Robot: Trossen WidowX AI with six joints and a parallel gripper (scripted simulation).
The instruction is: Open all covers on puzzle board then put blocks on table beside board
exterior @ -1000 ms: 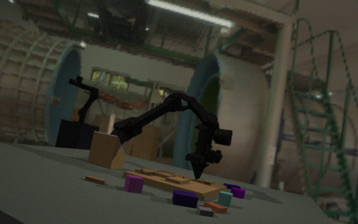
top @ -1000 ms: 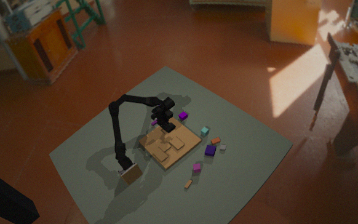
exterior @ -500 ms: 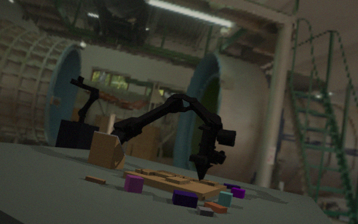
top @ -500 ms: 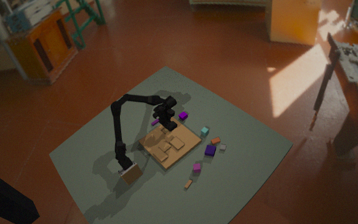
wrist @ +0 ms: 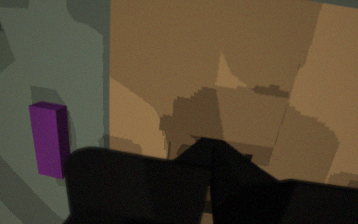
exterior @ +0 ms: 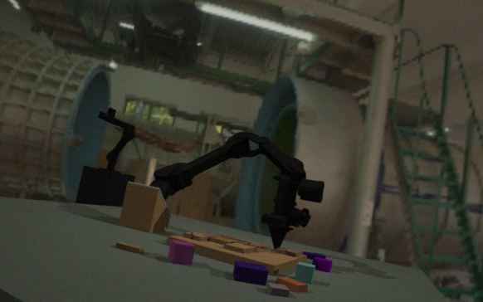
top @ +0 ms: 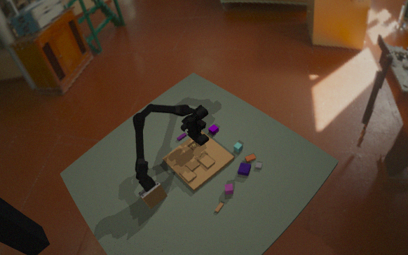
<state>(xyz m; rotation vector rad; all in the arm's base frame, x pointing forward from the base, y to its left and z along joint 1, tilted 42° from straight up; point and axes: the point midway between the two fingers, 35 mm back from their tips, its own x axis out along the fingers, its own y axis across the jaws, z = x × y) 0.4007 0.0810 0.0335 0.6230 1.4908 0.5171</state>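
Right now the violet block is 14 cm ahead of my gripper tip and 1 cm below it. Round my gripper tip: teal block 21 cm to the right, 13 cm ahead, 1 cm below; then magenta block 36 cm to the right, 11 cm behind; then orange block 31 cm to the right, 12 cm ahead, 2 cm below.
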